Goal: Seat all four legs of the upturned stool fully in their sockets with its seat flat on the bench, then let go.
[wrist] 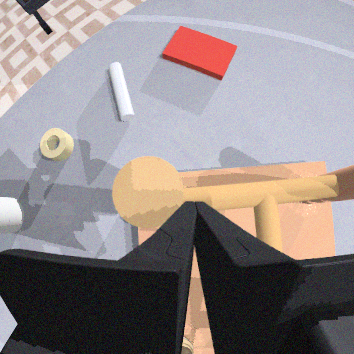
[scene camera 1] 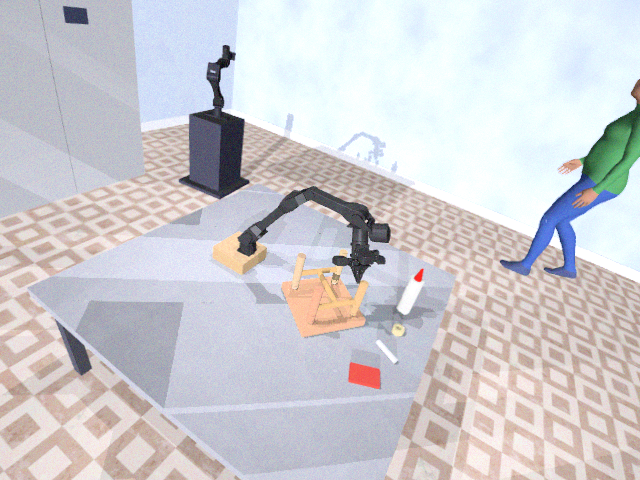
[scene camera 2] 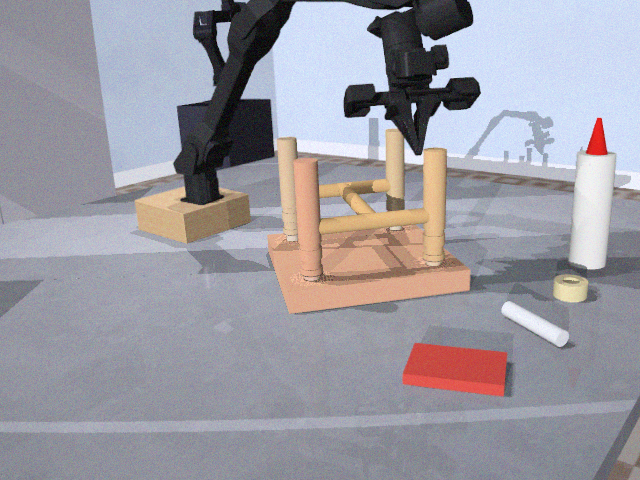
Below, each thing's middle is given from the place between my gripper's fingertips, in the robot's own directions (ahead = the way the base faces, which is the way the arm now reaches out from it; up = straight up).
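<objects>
The stool leg (scene camera 2: pixel 306 178) has my gripper 12 cm to the left of it, 11 cm past it and 9 cm above it. Counted from my gripper, the glue bottle (scene camera 2: pixel 595 167) is 20 cm ahead, 20 cm to the left and 8 cm below. The tape ring (scene camera 2: pixel 570 288) sits 6 cm to the left of my gripper, 20 cm ahead of it and 18 cm below it, while I find the white cylinder (scene camera 2: pixel 554 334) 7 cm to the right of my gripper and 19 cm ahead, 18 cm below.
</objects>
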